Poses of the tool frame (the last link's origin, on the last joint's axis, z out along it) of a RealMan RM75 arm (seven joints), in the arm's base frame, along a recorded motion.
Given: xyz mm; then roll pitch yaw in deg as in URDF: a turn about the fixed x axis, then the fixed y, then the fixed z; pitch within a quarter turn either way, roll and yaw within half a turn.
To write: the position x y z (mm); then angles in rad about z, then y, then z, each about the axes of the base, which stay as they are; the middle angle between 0 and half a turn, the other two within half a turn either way. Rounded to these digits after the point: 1 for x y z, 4 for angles.
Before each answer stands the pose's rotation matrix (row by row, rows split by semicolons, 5 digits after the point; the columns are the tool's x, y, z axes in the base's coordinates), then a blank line. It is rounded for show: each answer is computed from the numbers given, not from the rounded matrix.
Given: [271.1 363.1 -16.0 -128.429 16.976 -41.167]
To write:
0.71999 -0.58132 0.37905; -0.62957 -0.31734 0.70918; -0.29197 -0.74924 -0.59446

[271.1 363.1 -16.0 -1.1992 2.2074 1.0799]
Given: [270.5 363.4 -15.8 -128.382 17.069 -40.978]
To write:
0.72171 -0.58088 0.37646; -0.62688 -0.31787 0.71132; -0.29352 -0.74936 -0.59355

[270.5 363.4 -15.8 -1.1975 2.2063 1.0840]
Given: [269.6 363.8 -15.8 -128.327 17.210 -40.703]
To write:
0.72416 -0.58038 0.37249; -0.62294 -0.31877 0.71438; -0.29587 -0.74936 -0.59238

[269.6 363.8 -15.8 -1.1947 2.2048 1.0902]
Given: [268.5 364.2 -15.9 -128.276 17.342 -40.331]
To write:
0.72767 -0.57929 0.36732; -0.61778 -0.32077 0.71795; -0.29807 -0.74935 -0.59129

[268.5 364.2 -15.9 -1.1922 2.2035 1.0979]
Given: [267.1 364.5 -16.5 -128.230 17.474 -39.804]
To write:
0.73279 -0.57735 0.36012; -0.61062 -0.32440 0.72243; -0.30027 -0.74928 -0.59026

[267.1 364.5 -16.5 -1.1896 2.2022 1.1084]
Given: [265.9 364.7 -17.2 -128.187 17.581 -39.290]
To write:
0.73780 -0.57524 0.35320; -0.60367 -0.32814 0.72657; -0.30205 -0.74928 -0.58935

[265.9 364.7 -17.2 -1.1876 2.2011 1.1183]
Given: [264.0 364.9 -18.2 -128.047 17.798 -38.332]
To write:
0.74689 -0.57107 0.34065; -0.59053 -0.33416 0.73458; -0.30566 -0.74982 -0.58681

[264.0 364.9 -18.2 -1.1837 2.1979 1.1366]
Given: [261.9 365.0 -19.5 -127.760 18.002 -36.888]
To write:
0.76066 -0.56299 0.32319; -0.57087 -0.34311 0.74591; -0.30905 -0.75188 -0.58238

[261.9 365.0 -19.5 -1.1808 2.1924 1.1619]
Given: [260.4 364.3 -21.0 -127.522 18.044 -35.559]
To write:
0.77351 -0.55405 0.30776; -0.55294 -0.35262 0.75493; -0.30975 -0.75411 -0.57911

[260.4 364.3 -21.0 -1.1811 2.1884 1.1837]
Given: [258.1 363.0 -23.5 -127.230 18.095 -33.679]
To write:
0.79100 -0.54130 0.28516; -0.52711 -0.36633 0.76678; -0.31059 -0.75683 -0.57509

[258.1 363.0 -23.5 -1.1814 2.1835 1.2148]
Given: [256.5 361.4 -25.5 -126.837 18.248 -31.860]
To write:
0.80663 -0.52932 0.26301; -0.50130 -0.37693 0.77886; -0.31313 -0.76010 -0.56939

[256.5 361.4 -25.5 -1.1800 2.1766 1.2451]
